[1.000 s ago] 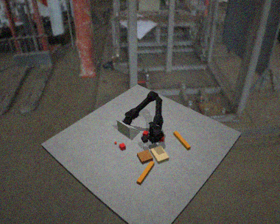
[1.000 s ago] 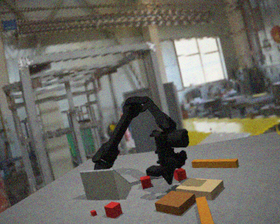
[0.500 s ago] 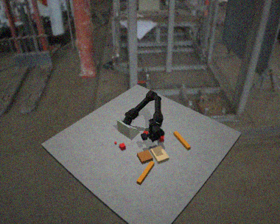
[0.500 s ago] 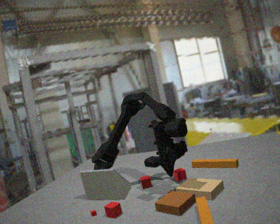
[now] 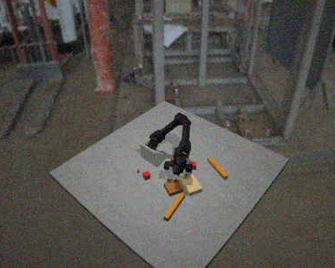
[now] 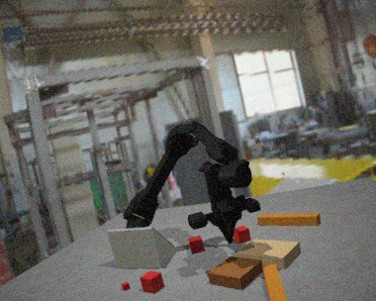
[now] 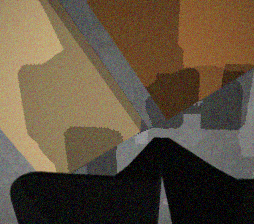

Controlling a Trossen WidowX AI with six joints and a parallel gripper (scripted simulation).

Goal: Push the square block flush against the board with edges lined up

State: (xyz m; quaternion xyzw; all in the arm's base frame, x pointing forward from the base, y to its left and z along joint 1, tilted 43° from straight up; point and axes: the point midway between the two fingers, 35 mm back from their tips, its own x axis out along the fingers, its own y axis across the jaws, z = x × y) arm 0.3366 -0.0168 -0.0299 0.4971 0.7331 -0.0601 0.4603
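My gripper tip is 30 mm short of the brown block, 70 mm to the left of it and 50 mm above it. Also, from my gripper tip: tan block 90 mm ahead, 40 mm to the left, 50 mm below; then red piece 260 mm behind, 150 mm to the right, 60 mm below.
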